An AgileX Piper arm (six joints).
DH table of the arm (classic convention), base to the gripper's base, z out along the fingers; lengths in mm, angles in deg. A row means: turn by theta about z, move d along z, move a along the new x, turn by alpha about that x. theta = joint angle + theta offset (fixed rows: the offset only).
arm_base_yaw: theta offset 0, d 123, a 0, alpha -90
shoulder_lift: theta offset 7.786, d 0, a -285.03, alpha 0
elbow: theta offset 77.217, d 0, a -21.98, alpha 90
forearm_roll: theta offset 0, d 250.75, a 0, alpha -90
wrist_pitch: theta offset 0, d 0, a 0, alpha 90
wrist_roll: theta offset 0, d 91, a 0, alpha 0
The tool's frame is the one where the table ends.
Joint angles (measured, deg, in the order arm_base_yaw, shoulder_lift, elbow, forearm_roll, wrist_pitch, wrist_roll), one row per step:
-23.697 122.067 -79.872 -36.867 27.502 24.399
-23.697 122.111 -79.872 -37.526 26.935 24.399
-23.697 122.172 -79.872 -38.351 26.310 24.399
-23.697 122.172 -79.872 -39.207 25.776 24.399
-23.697 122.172 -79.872 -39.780 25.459 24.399
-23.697 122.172 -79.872 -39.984 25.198 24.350
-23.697 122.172 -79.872 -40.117 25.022 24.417
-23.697 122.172 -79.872 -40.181 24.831 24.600
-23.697 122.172 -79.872 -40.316 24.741 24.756
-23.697 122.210 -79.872 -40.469 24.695 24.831
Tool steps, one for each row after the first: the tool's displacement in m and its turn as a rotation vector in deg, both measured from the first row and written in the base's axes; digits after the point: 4 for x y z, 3 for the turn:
0.0009 -0.0003 0.0002 -0.455 -0.246 0.672
0.0018 -0.0006 0.0003 -1.016 -0.471 1.477
0.0026 -0.0009 0.0008 -1.620 -0.659 2.263
0.0031 -0.0012 0.0011 -2.023 -0.748 2.772
0.0035 -0.0012 0.0013 -2.178 -0.886 3.067
0.0038 -0.0012 0.0015 -2.245 -1.026 3.181
0.0041 -0.0012 0.0016 -2.220 -1.254 3.166
0.0042 -0.0012 0.0017 -2.258 -1.359 3.166
0.0043 -0.0013 0.0014 -2.322 -1.348 3.224

